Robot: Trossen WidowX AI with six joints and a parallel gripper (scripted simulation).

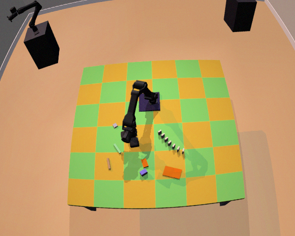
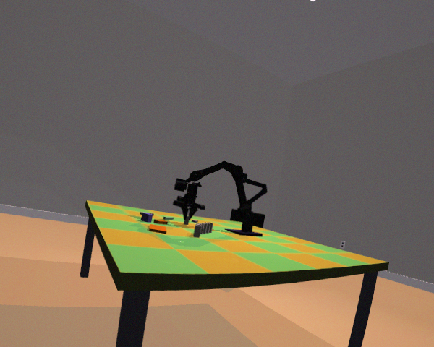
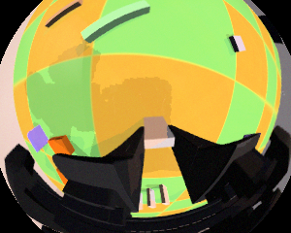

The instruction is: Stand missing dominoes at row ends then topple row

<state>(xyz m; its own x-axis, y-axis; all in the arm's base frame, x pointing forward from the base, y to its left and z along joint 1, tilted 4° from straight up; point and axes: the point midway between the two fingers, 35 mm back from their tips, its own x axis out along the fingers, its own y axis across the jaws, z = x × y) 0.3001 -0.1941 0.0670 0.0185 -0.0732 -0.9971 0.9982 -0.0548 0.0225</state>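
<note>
Now: the green bar 140 mm to the right of my gripper tip, 30 mm ahead of it and 20 mm below it. From my gripper tip the other things lie so: brown bar 220 mm to the right, 140 mm ahead, 20 mm below; grey block 160 mm behind, 120 mm to the right, 20 mm below; orange block 190 mm ahead, 30 mm to the left, 20 mm below.
</note>
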